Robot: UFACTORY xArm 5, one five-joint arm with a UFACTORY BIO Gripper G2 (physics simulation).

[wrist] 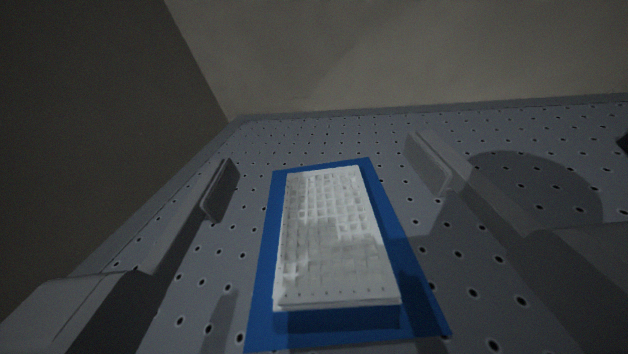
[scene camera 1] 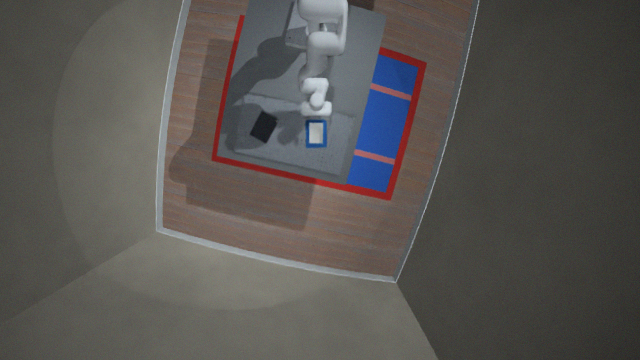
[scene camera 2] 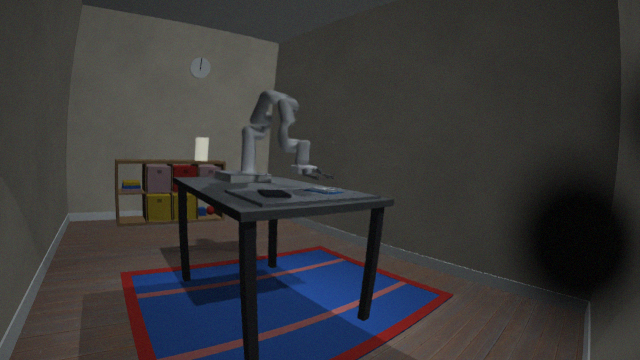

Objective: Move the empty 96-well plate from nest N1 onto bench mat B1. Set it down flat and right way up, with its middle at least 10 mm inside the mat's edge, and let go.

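Places are measured from the arm's base along level axes (x ahead, y left, z up), in millimetres.
Where they show: hand, its tool point: (wrist: 319, 175) (scene camera 1: 316, 131) (scene camera 2: 322, 177); arm's base, origin of its link: (scene camera 1: 316, 31) (scene camera 2: 247, 173).
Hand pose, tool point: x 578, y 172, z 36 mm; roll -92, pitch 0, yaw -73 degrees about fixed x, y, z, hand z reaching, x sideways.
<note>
Things, the pixels of their top centre, and the offset from my tool point. "spot": a spot on its surface instead. Level surfaces: height alone.
- white 96-well plate, centre of its top: (wrist: 326, 215) (scene camera 2: 322, 188) (scene camera 1: 316, 133) dy +2, dx +6, dz -58 mm
- blue bench mat, height of its surface: dz -72 mm
- black nest, centre of its top: (scene camera 2: 273, 191) (scene camera 1: 263, 127) dy -318, dx +60, dz -59 mm
- grey perforated board, height of its surface: dz -74 mm
- table, height of its surface: dz -87 mm
- dark object, a spot on its surface: (wrist: 623, 142) spot: dy -277, dx +146, dz -69 mm
The white 96-well plate (scene camera 1: 316, 133) (scene camera 2: 327, 189) (wrist: 332, 240) lies flat and right way up on the blue bench mat (scene camera 1: 309, 145) (scene camera 2: 338, 193) (wrist: 260, 300), with blue mat showing around it in the wrist view. My gripper (scene camera 2: 325, 175) (wrist: 325, 177) is open, with one finger on each side above the plate and apart from it. In the scene camera 1 view the fingers are hard to make out below the white gripper body. The black nest (scene camera 1: 263, 127) (scene camera 2: 274, 193) holds no plate.
The mat and the black nest lie on a grey perforated board (scene camera 1: 330, 162) (scene camera 2: 310, 198) (wrist: 270, 145) on the table (scene camera 1: 350, 65) (scene camera 2: 215, 192). The arm's base stands at the far end of the table. A dark object (wrist: 623, 142) shows at the wrist view's right edge.
</note>
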